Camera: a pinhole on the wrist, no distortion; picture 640 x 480 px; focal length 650.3 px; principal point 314.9 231.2 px. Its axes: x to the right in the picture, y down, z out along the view. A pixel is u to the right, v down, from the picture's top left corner.
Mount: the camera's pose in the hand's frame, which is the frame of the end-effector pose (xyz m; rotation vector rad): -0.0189 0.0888 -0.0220 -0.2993 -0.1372 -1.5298
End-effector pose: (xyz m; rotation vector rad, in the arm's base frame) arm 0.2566 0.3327 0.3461 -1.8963 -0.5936 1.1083
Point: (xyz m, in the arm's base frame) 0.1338 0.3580 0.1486
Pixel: 288 387
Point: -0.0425 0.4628 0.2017
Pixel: 565 218
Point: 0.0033 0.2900 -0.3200
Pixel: outside the picture
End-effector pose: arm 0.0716 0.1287 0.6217 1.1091 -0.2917 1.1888
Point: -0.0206 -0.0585 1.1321
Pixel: outside the picture
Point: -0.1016 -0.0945 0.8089
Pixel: 67 47
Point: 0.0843 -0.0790 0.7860
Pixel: 508 200
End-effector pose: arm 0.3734 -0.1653 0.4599 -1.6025 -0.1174 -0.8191
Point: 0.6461 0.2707 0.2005
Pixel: 290 64
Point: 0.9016 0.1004 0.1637
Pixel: 73 342
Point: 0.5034 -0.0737 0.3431
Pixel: 284 230
